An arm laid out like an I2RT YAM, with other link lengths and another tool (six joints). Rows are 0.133 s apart.
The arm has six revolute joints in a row. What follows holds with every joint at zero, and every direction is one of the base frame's. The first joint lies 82.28 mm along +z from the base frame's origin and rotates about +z. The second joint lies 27.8 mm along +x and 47.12 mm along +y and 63.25 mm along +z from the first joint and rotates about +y. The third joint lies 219.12 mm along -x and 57.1 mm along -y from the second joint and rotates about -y. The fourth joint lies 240.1 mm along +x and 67.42 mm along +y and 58.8 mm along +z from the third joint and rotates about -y. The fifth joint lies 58.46 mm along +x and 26.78 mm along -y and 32 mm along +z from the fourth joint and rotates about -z. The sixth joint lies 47.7 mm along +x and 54.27 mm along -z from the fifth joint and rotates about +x. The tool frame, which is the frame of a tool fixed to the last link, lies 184 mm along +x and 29 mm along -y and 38 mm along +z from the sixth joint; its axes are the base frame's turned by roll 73.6, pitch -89.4 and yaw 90 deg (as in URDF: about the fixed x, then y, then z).
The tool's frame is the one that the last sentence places.
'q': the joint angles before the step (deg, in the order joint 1, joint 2, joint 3, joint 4, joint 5, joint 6). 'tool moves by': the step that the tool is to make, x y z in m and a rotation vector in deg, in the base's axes. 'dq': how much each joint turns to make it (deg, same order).
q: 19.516, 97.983, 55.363, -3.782, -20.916, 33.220
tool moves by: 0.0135, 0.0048, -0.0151, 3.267, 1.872, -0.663
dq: -1.488, 5.813, 2.635, 3.268, -3.243, 2.116
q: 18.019, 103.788, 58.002, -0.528, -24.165, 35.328
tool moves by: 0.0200, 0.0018, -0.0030, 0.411, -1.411, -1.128
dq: -0.169, 4.131, 3.082, 2.807, 0.704, 0.713
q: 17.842, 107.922, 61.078, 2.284, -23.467, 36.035
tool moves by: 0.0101, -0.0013, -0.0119, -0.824, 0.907, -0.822
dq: -0.083, 3.943, 3.246, -0.348, 0.881, 0.180
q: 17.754, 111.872, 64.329, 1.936, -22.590, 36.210
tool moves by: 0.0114, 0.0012, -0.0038, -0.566, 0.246, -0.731
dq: 0.183, 2.997, 3.677, -0.952, 0.970, 0.357
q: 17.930, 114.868, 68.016, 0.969, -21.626, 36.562
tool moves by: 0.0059, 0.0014, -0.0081, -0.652, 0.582, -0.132
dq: 0.180, 2.719, 2.550, -0.618, 0.534, -0.084
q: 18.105, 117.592, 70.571, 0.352, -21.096, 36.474
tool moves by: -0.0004, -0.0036, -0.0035, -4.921, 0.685, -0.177
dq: 1.577, 0.972, 3.252, -5.089, 4.471, -1.752
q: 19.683, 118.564, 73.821, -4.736, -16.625, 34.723
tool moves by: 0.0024, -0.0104, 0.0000, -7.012, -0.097, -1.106
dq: 1.936, 1.062, 3.886, -5.630, 7.035, -1.851
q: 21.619, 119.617, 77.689, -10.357, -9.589, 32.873
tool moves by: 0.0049, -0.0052, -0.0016, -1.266, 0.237, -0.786
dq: -0.170, 1.243, 1.956, -1.426, 1.240, -0.175
